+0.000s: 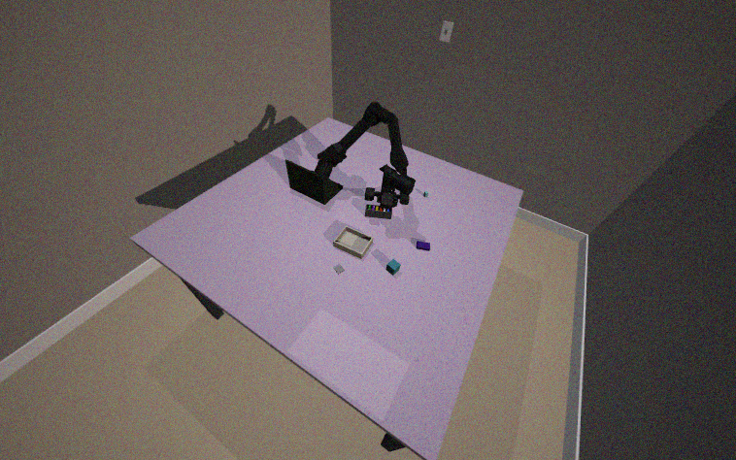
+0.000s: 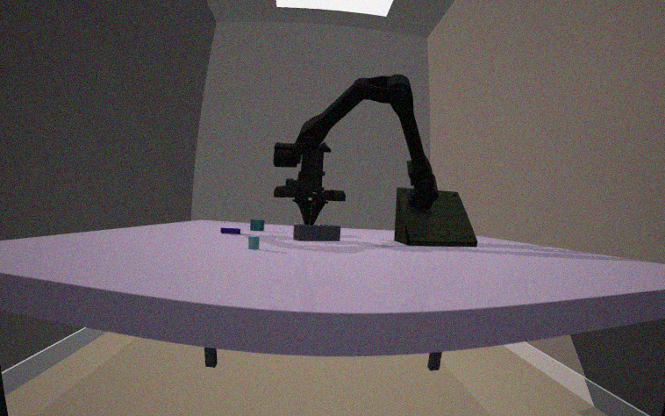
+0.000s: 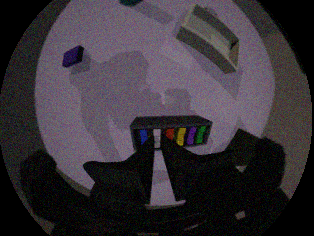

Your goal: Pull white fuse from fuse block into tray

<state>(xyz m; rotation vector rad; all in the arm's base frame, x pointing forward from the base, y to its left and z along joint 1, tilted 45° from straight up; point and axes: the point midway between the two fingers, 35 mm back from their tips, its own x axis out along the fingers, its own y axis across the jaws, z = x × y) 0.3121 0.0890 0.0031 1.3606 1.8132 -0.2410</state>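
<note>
Right now my gripper tip is 22 cm to the left of the beige tray, 3 cm above it and 1 cm past it. From my gripper tip the other things lie so: small teal piece (25 cm to the left, 9 cm ahead, 2 cm below); white fuse (1 cm below); purple block (23 cm ahead, 5 cm to the right, 3 cm below).
</note>
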